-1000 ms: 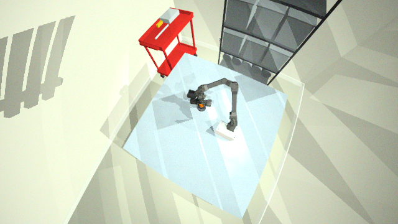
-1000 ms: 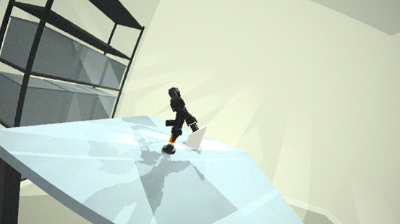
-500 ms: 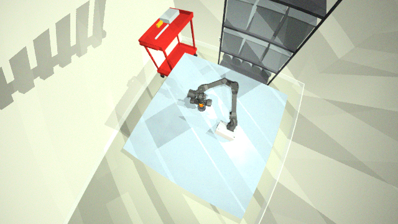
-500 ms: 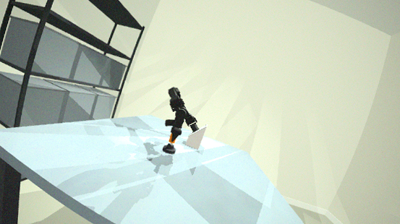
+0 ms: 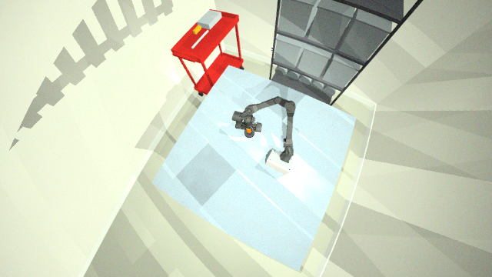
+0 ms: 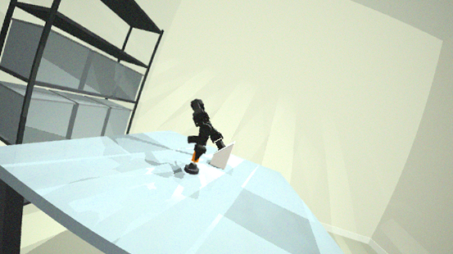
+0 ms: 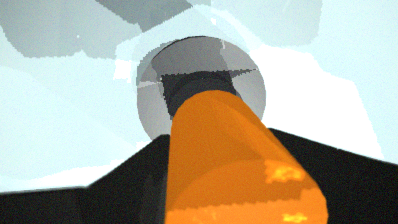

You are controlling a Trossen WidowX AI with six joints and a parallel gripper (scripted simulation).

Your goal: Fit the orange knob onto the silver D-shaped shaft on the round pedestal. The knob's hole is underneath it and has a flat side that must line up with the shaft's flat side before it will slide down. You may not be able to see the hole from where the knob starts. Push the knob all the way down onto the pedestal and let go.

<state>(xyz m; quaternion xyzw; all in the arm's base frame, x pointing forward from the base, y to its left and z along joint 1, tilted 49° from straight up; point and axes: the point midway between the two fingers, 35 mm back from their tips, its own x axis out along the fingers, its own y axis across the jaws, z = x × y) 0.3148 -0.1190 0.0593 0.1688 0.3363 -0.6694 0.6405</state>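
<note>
Now: the orange knob 30 mm above my gripper tip. Round my gripper tip: dark round pedestal 40 mm below.
</note>
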